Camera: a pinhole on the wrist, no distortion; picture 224 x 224 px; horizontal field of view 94.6 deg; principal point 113.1 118.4 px. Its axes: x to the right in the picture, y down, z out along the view. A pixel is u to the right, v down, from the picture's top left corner.
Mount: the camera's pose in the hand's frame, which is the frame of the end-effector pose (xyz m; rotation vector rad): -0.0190 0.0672 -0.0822 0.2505 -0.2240 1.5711
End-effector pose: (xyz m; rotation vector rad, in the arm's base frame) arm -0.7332 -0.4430 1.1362 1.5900 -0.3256 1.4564
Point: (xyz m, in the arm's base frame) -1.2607 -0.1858 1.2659
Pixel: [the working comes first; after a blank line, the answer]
In the camera's frame: 0.0902 -0.1020 -0.4818

behind the camera
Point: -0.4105 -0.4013 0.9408
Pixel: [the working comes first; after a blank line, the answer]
In the camera's frame: -0.3193 0.0637 0.3428

16.8 137.6
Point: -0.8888 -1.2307 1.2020
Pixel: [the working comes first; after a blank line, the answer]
In the camera's frame: 0.6513 0.2606 0.4059

outside the picture
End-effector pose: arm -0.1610 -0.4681 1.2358 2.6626 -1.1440 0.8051
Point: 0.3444 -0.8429 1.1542
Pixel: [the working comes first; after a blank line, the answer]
In the camera's frame: -0.0081 -0.4924 0.5175

111.5 20.1
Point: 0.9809 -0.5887 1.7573
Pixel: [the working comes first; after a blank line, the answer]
In the camera's frame: -0.7587 -1.0025 0.4184

outside the picture
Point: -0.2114 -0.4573 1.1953
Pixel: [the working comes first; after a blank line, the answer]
In the camera's frame: -0.0064 0.0396 0.0976

106.3 160.3
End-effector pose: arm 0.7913 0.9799 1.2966 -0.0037 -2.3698 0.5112
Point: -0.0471 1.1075 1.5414
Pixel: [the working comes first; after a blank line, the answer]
In the camera's frame: 0.1854 -0.8210 0.3843

outside the picture
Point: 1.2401 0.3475 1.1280
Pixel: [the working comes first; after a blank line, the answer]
In the camera's frame: -0.5750 0.5288 0.3128

outside the picture
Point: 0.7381 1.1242 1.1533
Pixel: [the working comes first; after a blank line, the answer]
In the camera's frame: 0.1674 0.0129 0.1165

outside the picture
